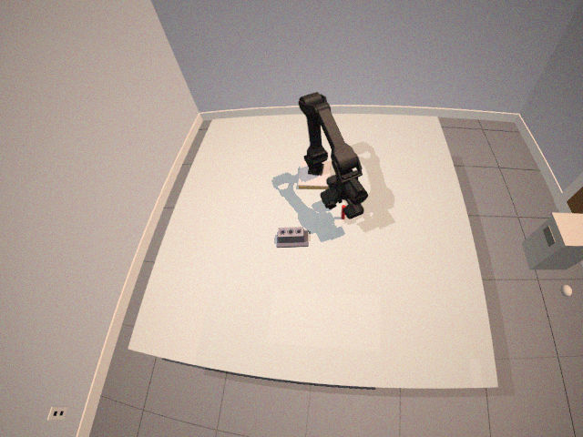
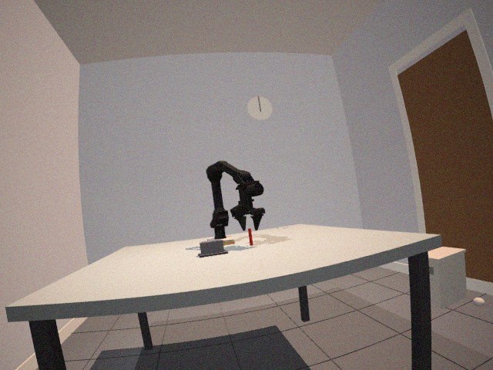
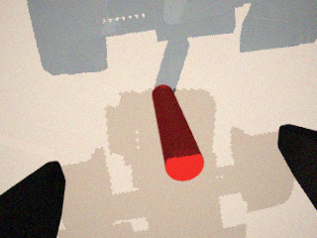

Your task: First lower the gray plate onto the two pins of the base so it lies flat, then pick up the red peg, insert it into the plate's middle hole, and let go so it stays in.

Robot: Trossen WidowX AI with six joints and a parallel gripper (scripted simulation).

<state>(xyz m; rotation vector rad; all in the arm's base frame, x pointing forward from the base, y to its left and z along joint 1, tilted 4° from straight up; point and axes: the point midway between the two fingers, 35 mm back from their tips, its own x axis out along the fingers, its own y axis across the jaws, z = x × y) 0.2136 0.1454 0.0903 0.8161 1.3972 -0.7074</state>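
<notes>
The red peg lies 30 mm below my gripper tip. From my gripper tip the other things lie so: gray base (180 mm to the right, 120 mm ahead, 60 mm below); gray plate (180 mm to the right, 120 mm ahead, 20 mm below).
</notes>
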